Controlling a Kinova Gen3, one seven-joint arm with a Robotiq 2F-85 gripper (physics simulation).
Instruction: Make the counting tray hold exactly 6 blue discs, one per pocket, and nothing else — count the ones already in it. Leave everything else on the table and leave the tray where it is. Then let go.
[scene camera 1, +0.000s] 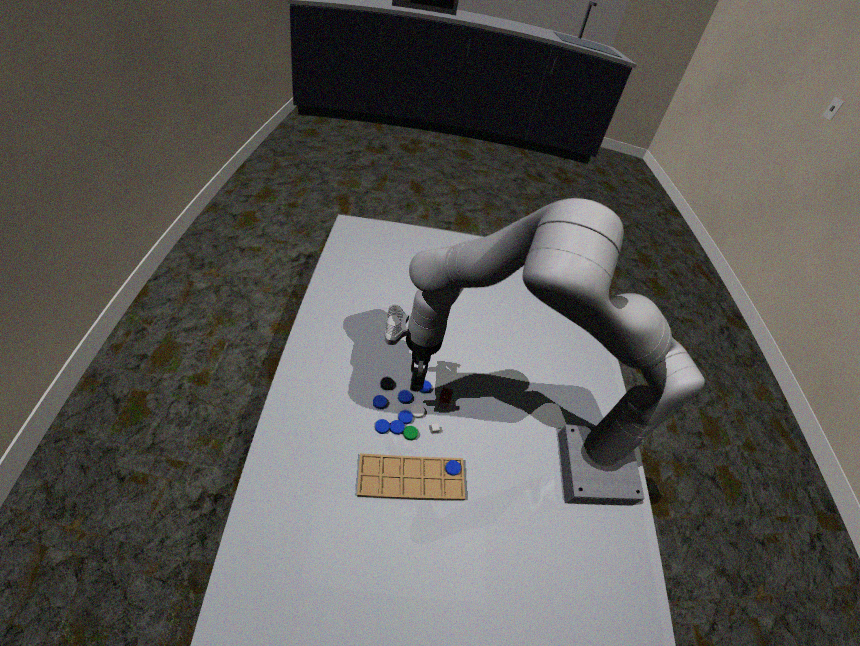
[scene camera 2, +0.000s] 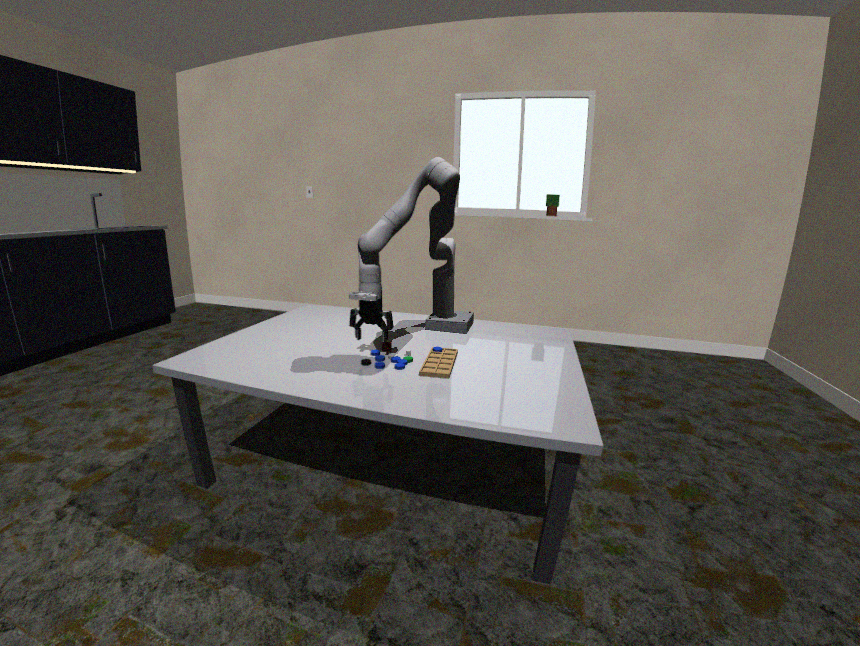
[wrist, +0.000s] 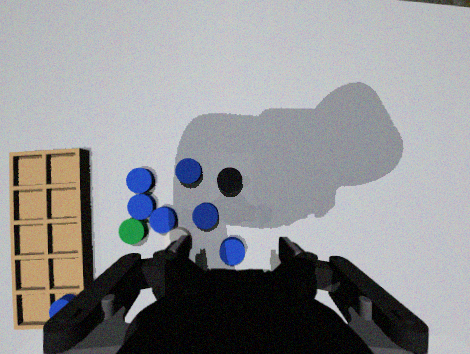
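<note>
The tan ten-pocket tray (scene camera 1: 411, 496) (wrist: 46, 222) holds one blue disc (scene camera 1: 453, 467) (scene camera 2: 437, 349) in a corner pocket; in the wrist view the left finger partly hides this disc. The other pockets are empty. Several blue discs (scene camera 1: 380, 401) (wrist: 139, 180) lie loose on the table beside the tray. My gripper (scene camera 1: 417, 382) (scene camera 2: 372, 338) (wrist: 234, 245) is open and empty, pointing down above the table. Between its fingers in the wrist view, one blue disc (wrist: 232, 253) (scene camera 1: 426, 386) lies on the table below.
A green disc (scene camera 1: 410, 432) (wrist: 131, 231) touches a blue one. A black disc (scene camera 1: 387, 383) (wrist: 230, 181) lies farther out. A white disc (scene camera 1: 419, 412) is partly behind the left finger in the wrist view. A red block (scene camera 1: 445, 396) (scene camera 2: 386, 345) and a small white block (scene camera 1: 435, 429) are nearby.
</note>
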